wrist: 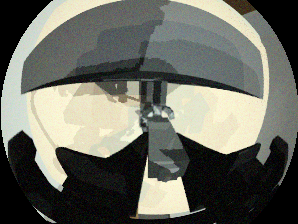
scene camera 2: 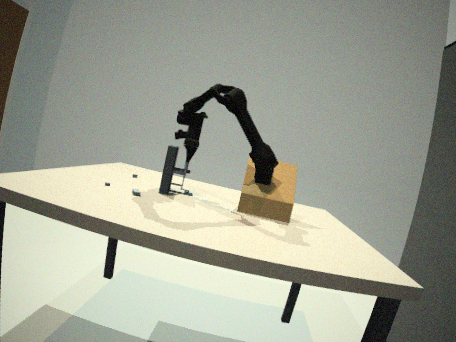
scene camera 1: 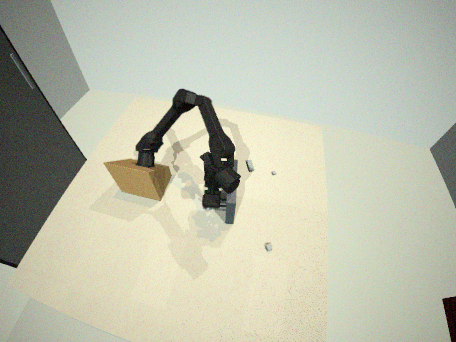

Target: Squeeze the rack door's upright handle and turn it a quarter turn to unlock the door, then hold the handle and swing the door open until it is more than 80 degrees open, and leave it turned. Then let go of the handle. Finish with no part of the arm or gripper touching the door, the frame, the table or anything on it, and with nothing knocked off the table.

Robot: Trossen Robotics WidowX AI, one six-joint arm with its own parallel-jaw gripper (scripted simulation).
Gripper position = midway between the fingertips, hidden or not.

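Slatted door [wrist: 160,84] visible. My gripper [wrist: 160,136] too.
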